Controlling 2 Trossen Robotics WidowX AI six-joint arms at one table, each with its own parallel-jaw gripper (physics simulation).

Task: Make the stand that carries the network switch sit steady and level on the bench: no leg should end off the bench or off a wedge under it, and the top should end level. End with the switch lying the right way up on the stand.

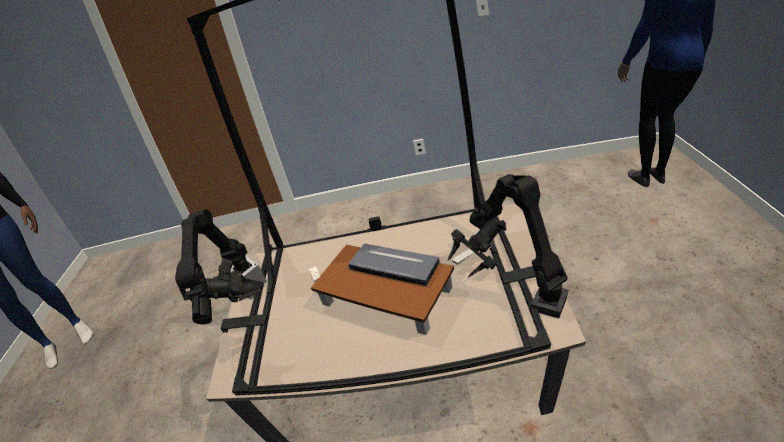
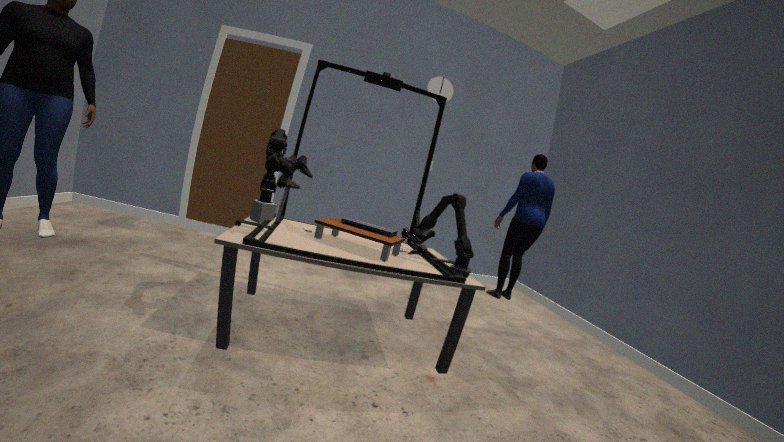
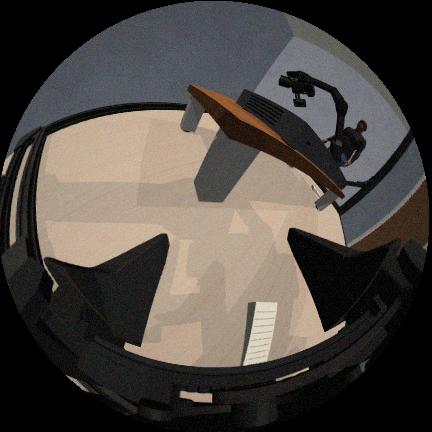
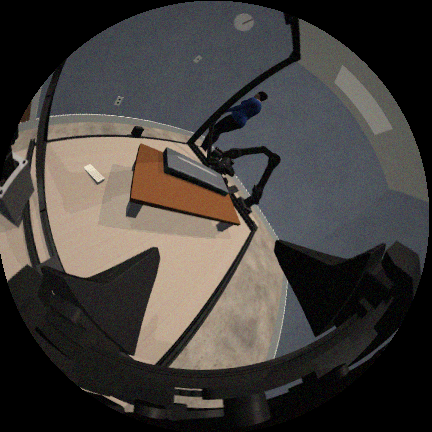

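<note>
The stand, with a brown top and grey legs, is on the bench. I cannot tell whether its top is level or every foot touches. The grey switch lies flat on its rear part, light stripe up. One pale ridged wedge lies right of the stand, by my open left gripper. Another pale wedge lies left of the stand. My open, empty right gripper hangs high at the left side.
A black frame borders the bench, with uprights at its back corners. A small black box sits at the rear rail. Two people stand away from the bench, one blue-shirted person at the right and one at the left.
</note>
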